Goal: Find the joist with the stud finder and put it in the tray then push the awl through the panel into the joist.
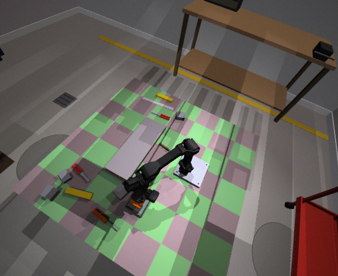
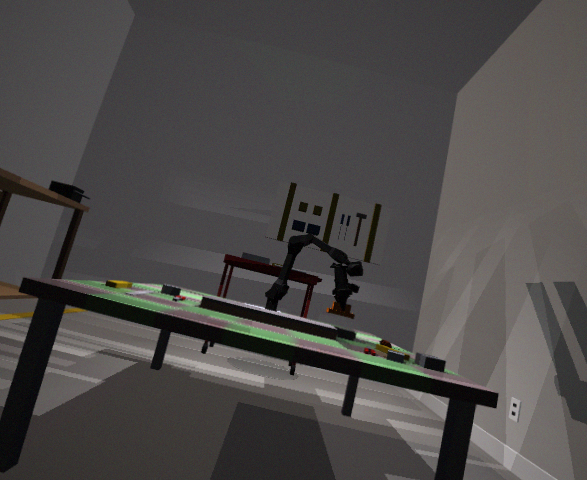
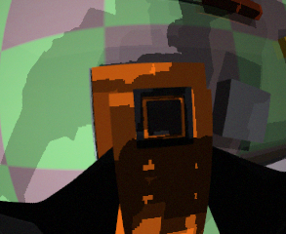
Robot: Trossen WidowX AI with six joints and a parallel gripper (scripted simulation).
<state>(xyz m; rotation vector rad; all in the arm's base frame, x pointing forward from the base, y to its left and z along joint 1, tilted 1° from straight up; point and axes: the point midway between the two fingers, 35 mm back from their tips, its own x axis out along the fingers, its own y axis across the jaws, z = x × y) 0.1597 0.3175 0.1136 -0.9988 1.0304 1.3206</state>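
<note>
My gripper tip is now 1 cm to the left of the glass-like tray and 9 cm above it. The rest, counted from my gripper tip: awl: 2 cm ahead, 43 cm to the right, 10 cm below; ruler: 31 cm ahead, 81 cm to the right, 11 cm below; orange stud finder: 1 cm to the left, 2 cm above.
</note>
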